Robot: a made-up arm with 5 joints. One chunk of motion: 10 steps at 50 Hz.
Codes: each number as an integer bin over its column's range. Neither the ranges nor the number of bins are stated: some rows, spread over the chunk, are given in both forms.
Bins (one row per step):
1: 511 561 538 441 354 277
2: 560 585 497 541 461 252
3: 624 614 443 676 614 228
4: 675 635 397 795 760 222
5: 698 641 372 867 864 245
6: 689 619 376 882 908 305
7: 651 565 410 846 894 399
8: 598 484 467 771 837 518
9: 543 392 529 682 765 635
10: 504 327 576 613 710 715
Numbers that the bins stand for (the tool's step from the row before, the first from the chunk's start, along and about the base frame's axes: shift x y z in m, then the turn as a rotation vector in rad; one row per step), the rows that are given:
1: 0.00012 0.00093 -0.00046 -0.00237 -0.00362 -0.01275
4: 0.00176 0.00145 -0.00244 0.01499 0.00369 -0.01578
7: 0.00152 0.00096 -0.00225 0.01750 0.00611 -0.00603
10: 0.00005 -0.00071 0.00007 0.00607 0.00279 0.01136
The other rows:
2: 0.00061 0.00110 -0.00104 0.00254 -0.00169 -0.01413
3: 0.00125 0.00130 -0.00179 0.00916 0.00106 -0.01545
5: 0.00199 0.00149 -0.00279 0.01853 0.00557 -0.01451
6: 0.00190 0.00134 -0.00273 0.01926 0.00636 -0.01121
8: 0.00099 0.00039 -0.00146 0.01382 0.00508 0.00052
9: 0.00044 -0.00025 -0.00059 0.00945 0.00378 0.00696

